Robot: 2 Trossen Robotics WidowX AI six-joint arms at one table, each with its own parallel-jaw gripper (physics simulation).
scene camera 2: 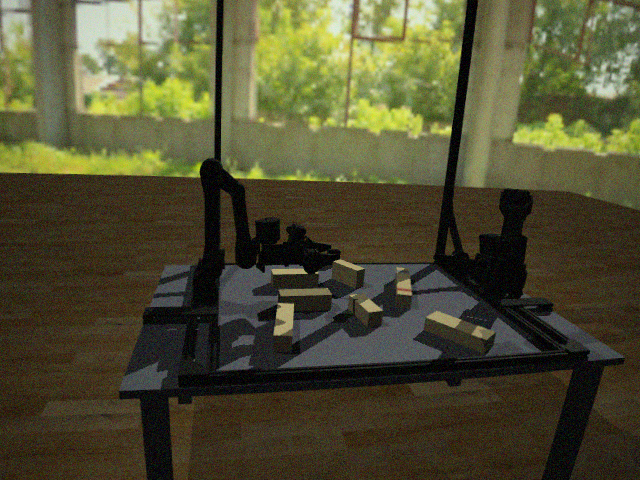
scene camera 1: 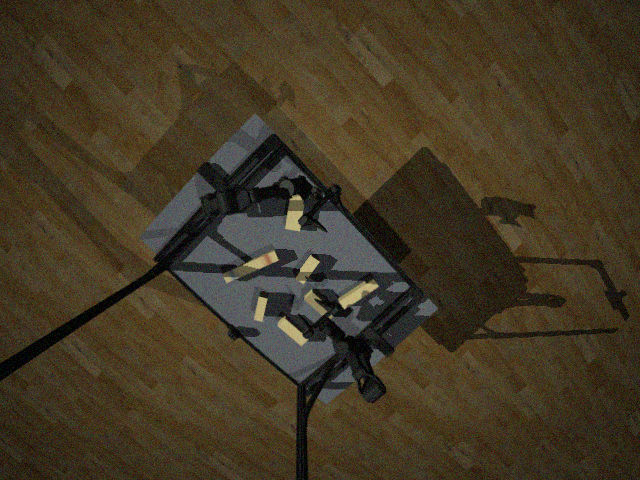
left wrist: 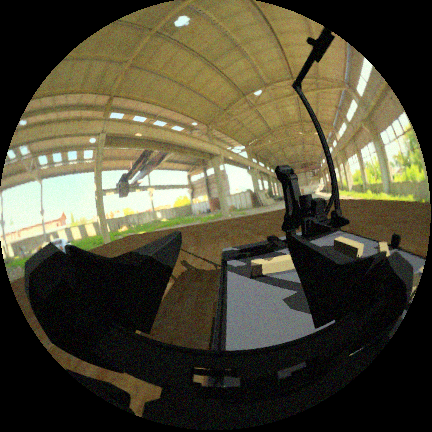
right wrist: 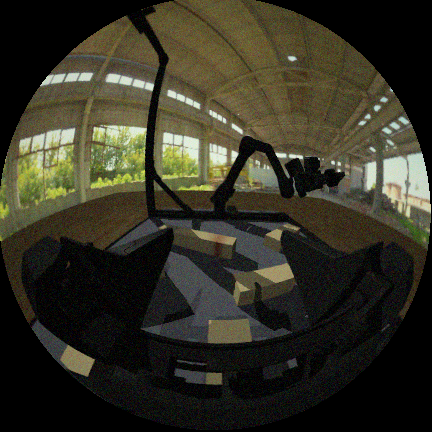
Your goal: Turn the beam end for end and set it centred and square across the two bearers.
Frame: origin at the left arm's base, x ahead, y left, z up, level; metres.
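Seen in the pictures: left gripper, between the fingertips: (scene camera 2: 444,258) (scene camera 1: 336,223) (left wrist: 237,239) (right wrist: 336,173); right gripper, between the fingertips: (scene camera 2: 334,251) (scene camera 1: 306,306) (left wrist: 340,224) (right wrist: 228,234); left arm's base, origin of its link: (scene camera 2: 495,294) (right wrist: 218,212); right arm's base, origin of its link: (scene camera 2: 204,301) (scene camera 1: 359,344).
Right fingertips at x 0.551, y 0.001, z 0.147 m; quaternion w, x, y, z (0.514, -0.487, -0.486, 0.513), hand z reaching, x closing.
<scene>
Offsets run from my right fingertips to a thing's top centre.
The pale beam with a red band near one end (scene camera 1: 251,266) (scene camera 2: 403,299) (right wrist: 205,242) lies on the table. Several plain pale blocks lie around it; I cannot tell which two are the bearers. A shorter plain block {0.078 m back, 0.086 m left, 0.122 m down} (scene camera 1: 308,268) (scene camera 2: 365,310) (right wrist: 267,284) lies beside it, and another {0.082 m ahead, 0.011 m left, 0.119 m down} (scene camera 1: 316,303) (scene camera 2: 305,299) (right wrist: 229,330) lies closer to the right gripper. My left gripper (scene camera 1: 330,211) (left wrist: 237,239) is open and empty, held high near the table's long edge; its fingers cannot be made out in scene camera 2. My right gripper (scene camera 1: 298,304) (scene camera 2: 328,260) (right wrist: 228,234) is open and empty above the blocks.
A large block {0.296 m back, 0.230 m left, 0.128 m down} (scene camera 1: 293,219) (scene camera 2: 460,330) lies near the left gripper. A long block {0.161 m ahead, 0.170 m left, 0.122 m down} (scene camera 1: 357,293) (scene camera 2: 283,330), a small block {0.098 m back, 0.179 m right, 0.103 m down} (scene camera 1: 261,308) (scene camera 2: 347,273) and another block {0.086 m ahead, 0.162 m right, 0.119 m down} (scene camera 1: 293,330) (scene camera 2: 294,277) lie around the right gripper. Black rails and posts border the table.
</scene>
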